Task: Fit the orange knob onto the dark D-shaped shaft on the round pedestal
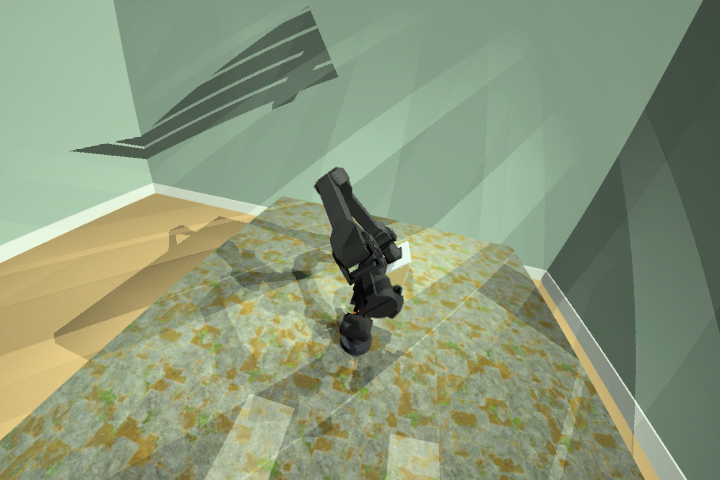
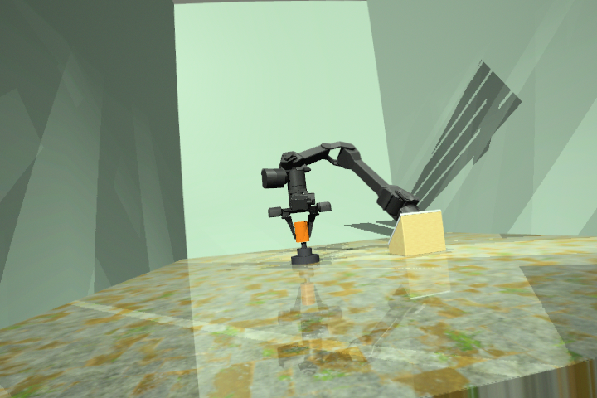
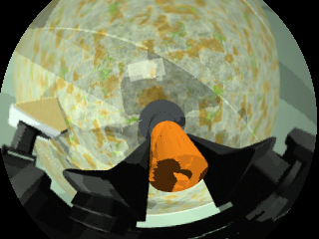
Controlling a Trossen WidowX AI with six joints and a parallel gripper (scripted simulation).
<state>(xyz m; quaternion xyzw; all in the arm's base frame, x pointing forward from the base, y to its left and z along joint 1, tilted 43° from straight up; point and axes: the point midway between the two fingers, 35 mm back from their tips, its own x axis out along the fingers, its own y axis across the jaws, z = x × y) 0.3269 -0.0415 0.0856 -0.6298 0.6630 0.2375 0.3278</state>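
Now: gripper tip 2 cm below the orange knob. Also, from my gripper tip: D-shaped shaft 4 cm below.
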